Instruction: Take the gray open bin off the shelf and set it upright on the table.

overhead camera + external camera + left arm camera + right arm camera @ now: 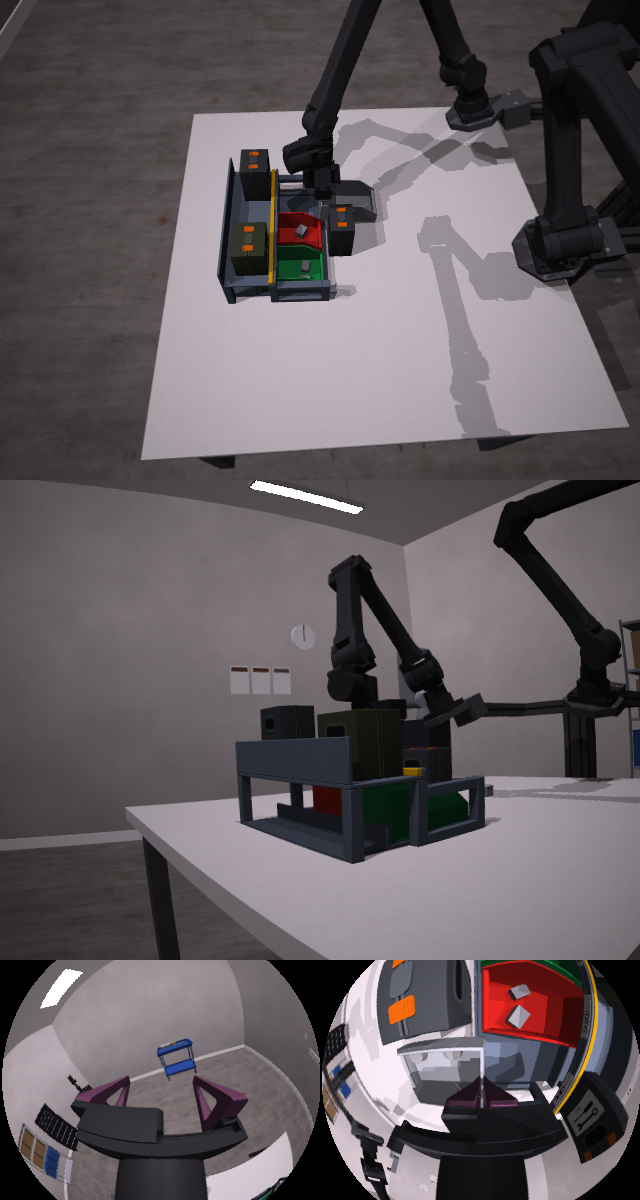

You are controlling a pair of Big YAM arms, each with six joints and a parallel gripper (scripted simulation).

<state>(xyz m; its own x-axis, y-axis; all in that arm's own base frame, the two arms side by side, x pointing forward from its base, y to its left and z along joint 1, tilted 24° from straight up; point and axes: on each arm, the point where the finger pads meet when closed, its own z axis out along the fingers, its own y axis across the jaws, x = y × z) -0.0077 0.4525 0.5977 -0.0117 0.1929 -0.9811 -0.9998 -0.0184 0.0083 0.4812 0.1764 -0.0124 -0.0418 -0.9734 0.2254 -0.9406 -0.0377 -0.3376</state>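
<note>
Right now my right hand is 8 cm past the gray bin, 3 cm above it and 1 cm to the right of it. Also, from my right hand: green bin (21 cm to the left, 11 cm ahead, 4 cm below); then red bin (10 cm to the left, 10 cm ahead, 4 cm below); then shelf (13 cm ahead, 9 cm to the left, 2 cm below).
</note>
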